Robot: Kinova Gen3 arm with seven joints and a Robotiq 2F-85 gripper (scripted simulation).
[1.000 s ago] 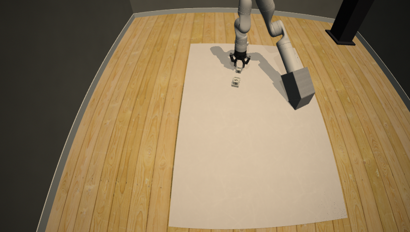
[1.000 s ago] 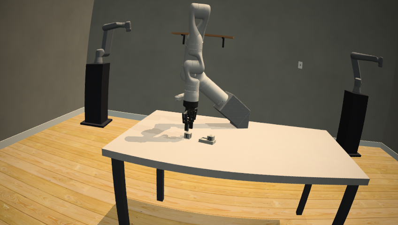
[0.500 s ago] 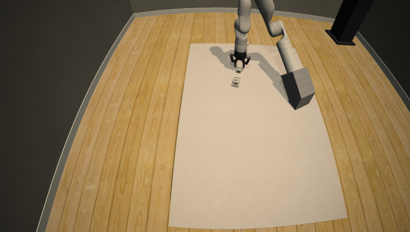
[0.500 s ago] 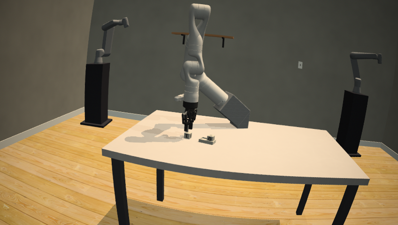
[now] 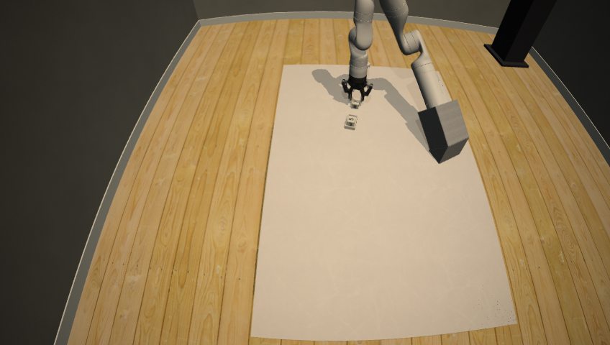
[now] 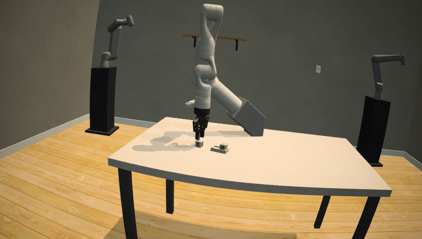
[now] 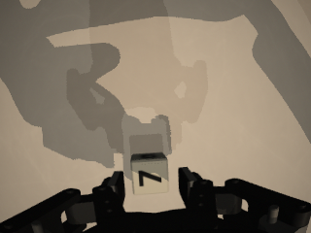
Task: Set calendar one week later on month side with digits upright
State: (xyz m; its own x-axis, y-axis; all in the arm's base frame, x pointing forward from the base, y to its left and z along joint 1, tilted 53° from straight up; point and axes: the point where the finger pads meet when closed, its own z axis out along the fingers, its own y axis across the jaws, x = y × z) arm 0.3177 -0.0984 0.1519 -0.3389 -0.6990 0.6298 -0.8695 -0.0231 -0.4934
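Right now the white digit cube is 4 cm below my hand. From my hand the other things lie so: white calendar tray: 10 cm to the left, 5 cm below, 4 cm ahead.
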